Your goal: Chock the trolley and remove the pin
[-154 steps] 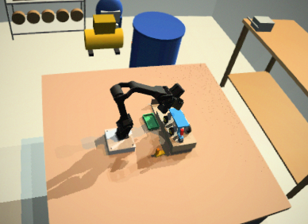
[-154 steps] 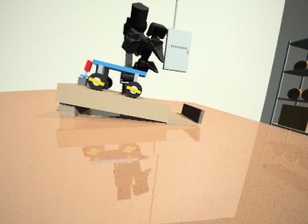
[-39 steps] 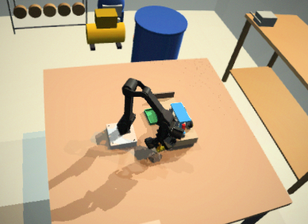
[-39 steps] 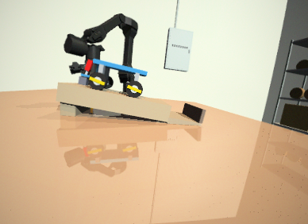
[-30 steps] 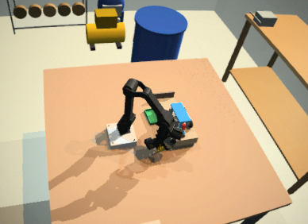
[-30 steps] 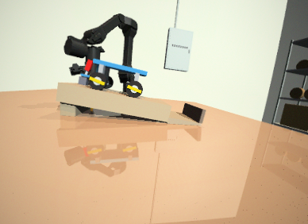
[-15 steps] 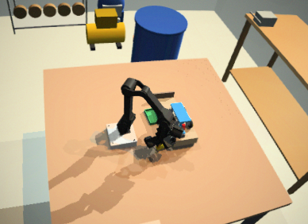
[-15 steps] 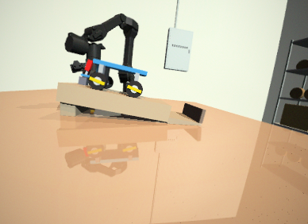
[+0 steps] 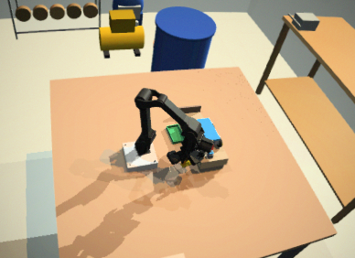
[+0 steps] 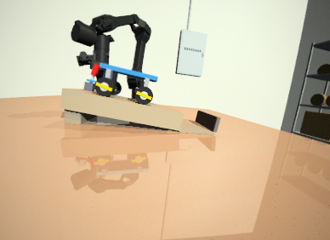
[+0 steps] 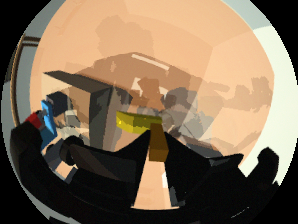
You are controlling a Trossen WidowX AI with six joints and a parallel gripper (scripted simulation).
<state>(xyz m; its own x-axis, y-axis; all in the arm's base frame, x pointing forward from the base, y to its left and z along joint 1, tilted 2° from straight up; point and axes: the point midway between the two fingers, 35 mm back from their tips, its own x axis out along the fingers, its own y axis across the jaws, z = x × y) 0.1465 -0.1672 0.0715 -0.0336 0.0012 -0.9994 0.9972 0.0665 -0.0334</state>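
The blue-decked trolley is 18 cm ahead of my gripper tip, 10 cm to the left of it and 2 cm above it. Also, from my gripper tip: yellow chock 2 cm ahead, 1 cm below; red-headed stop pin 14 cm ahead, 1 cm to the right, 4 cm above.
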